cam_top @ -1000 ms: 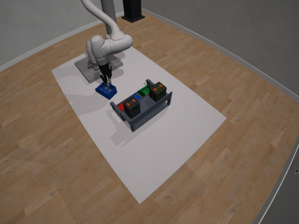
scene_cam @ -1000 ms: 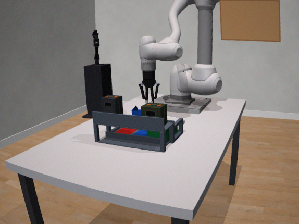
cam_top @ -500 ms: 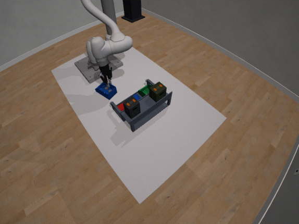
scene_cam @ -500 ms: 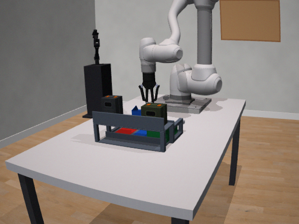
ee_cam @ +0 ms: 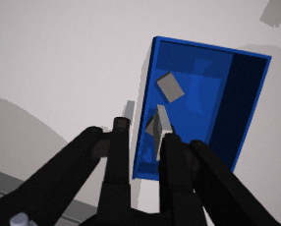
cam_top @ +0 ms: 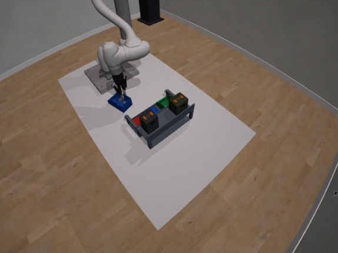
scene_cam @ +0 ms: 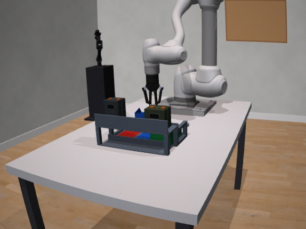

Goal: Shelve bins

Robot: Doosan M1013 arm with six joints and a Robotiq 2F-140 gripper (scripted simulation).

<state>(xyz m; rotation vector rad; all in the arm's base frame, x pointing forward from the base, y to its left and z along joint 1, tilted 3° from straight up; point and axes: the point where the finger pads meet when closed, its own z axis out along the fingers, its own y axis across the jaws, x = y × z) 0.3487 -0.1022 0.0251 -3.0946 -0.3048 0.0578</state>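
Now: the blue bin 1 cm ahead of my hand, 5 cm to the right of it and 4 cm below it. The rest, counted from my hand: green bin (31 cm ahead, 18 cm to the left, 3 cm below); red mark (29 cm ahead, 4 cm to the right, 7 cm below); blue mark (30 cm ahead, 7 cm to the left, 7 cm below).
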